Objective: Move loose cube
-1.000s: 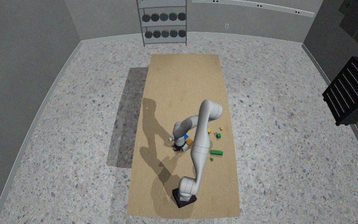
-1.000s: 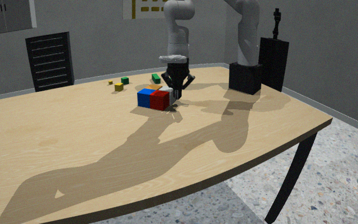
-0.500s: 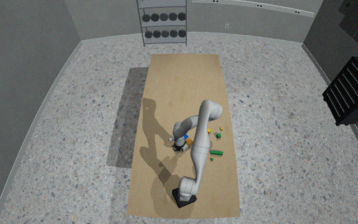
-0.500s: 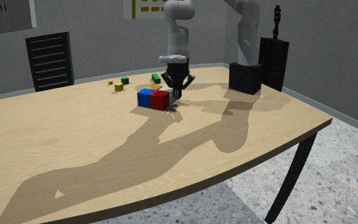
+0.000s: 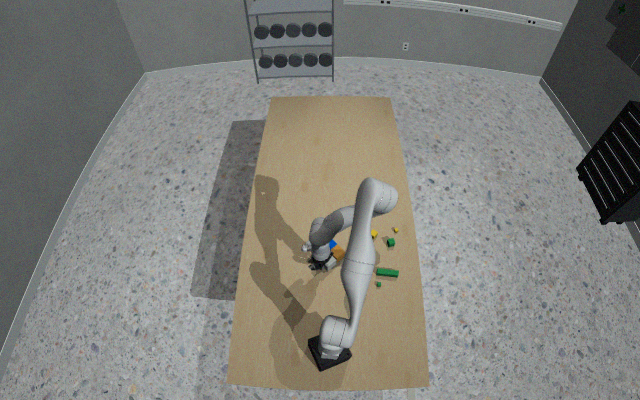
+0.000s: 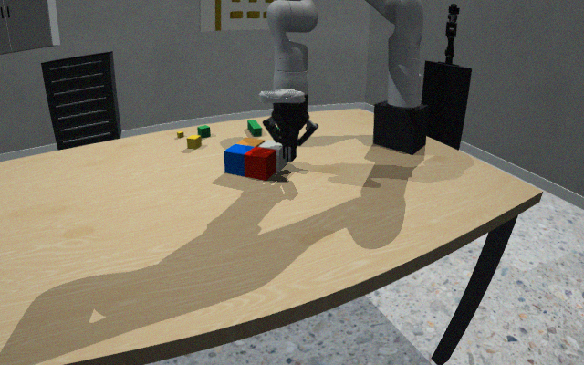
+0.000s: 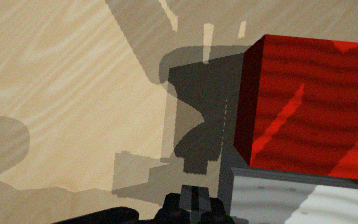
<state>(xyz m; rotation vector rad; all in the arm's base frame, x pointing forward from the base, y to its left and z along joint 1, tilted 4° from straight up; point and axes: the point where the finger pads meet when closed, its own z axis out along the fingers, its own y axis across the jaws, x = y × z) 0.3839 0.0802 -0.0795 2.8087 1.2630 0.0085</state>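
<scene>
The white cube is 3 cm to the right of my hand, 3 cm ahead of it and 1 cm below it. The rest, counted from my hand: blue cube: 11 cm ahead, 2 cm to the right, 1 cm below; then long green block: 30 cm to the right, 2 cm below, 1 cm ahead; then red cube: 7 cm ahead, 1 cm to the left, 1 cm below.
</scene>
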